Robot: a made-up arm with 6 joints.
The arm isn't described. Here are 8 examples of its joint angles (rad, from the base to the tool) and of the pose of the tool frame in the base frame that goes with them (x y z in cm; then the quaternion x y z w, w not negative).
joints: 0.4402 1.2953 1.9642 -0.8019 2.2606 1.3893
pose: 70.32 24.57 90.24 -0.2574 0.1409 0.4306 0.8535
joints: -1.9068 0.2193 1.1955 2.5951 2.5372 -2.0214
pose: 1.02 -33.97 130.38 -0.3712 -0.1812 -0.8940 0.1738
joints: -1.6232 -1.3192 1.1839 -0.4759 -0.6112 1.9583
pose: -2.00 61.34 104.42 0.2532 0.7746 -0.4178 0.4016
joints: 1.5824 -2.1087 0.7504 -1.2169 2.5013 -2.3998
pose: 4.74 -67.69 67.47 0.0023 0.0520 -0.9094 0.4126
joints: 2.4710 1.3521 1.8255 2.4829 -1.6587 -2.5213
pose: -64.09 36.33 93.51 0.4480 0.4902 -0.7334 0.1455
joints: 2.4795 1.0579 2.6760 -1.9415 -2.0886 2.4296
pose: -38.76 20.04 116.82 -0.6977 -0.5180 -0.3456 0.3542
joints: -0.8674 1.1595 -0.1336 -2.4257 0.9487 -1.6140
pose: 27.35 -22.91 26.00 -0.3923 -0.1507 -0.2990 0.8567
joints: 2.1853 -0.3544 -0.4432 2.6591 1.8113 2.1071
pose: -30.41 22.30 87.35 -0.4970 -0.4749 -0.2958 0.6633
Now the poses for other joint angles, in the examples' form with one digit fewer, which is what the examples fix.
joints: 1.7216 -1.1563 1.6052 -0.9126 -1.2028 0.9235
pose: 10.5 -71.1 100.0 0.979 0.165 -0.118 0.017
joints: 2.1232 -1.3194 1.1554 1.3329 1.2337 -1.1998
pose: 35.5 -63.6 87.2 -0.862 -0.387 -0.085 0.316
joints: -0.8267 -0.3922 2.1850 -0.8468 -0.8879 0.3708
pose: -34.2 31.3 125.3 -0.651 0.713 0.251 0.065
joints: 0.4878 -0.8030 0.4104 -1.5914 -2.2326 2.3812
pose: 1.5 1.3 117.9 0.773 -0.329 0.398 0.368
